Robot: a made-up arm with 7 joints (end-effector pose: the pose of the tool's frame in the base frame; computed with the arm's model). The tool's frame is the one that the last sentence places.
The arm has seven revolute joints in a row. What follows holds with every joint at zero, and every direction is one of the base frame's.
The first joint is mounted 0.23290 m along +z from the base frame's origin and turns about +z.
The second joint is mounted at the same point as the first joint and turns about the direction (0, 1, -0.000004).
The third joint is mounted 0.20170 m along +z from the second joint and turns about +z.
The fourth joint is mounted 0.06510 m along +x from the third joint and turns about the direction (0, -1, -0.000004).
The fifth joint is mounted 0.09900 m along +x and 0.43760 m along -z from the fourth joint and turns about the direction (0, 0.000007, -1).
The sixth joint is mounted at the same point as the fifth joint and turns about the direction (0, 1, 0.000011).
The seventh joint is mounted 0.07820 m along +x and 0.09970 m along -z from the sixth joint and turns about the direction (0, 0.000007, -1).
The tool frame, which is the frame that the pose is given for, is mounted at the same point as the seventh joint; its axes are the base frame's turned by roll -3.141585, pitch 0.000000 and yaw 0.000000 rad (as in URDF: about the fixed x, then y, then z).
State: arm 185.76 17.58 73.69 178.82 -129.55 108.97 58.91
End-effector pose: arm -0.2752 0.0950 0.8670 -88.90 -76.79 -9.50
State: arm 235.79 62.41 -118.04 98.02 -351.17 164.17 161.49
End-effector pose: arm -0.3925 0.1028 0.5135 -126.88 86.32 -75.58
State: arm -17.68 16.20 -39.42 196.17 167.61 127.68 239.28
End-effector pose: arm 0.0320 0.1924 0.8251 65.63 -146.57 -70.07
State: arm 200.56 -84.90 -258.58 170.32 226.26 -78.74 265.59
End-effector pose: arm 0.5812 0.1217 0.1833 131.35 -95.80 48.22
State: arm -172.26 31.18 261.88 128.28 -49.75 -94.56 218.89
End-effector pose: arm -0.3437 0.2058 0.6801 -57.35 -90.46 90.24
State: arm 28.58 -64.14 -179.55 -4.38 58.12 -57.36 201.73
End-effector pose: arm 0.0593 0.1525 -0.0484 -126.58 23.88 15.14
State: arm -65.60 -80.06 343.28 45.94 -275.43 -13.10 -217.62
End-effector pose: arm -0.1544 -0.2441 0.6742 60.28 5.63 -18.11
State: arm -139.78 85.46 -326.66 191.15 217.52 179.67 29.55
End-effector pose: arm -0.4582 -0.2208 0.3786 108.23 85.32 107.98
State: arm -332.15 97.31 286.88 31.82 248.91 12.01 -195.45
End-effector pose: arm -0.0349 -0.4591 0.0904 72.45 -41.14 8.82
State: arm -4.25 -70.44 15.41 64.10 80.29 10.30 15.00
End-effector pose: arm 0.1524 0.0941 0.8190 -54.46 21.31 -79.01
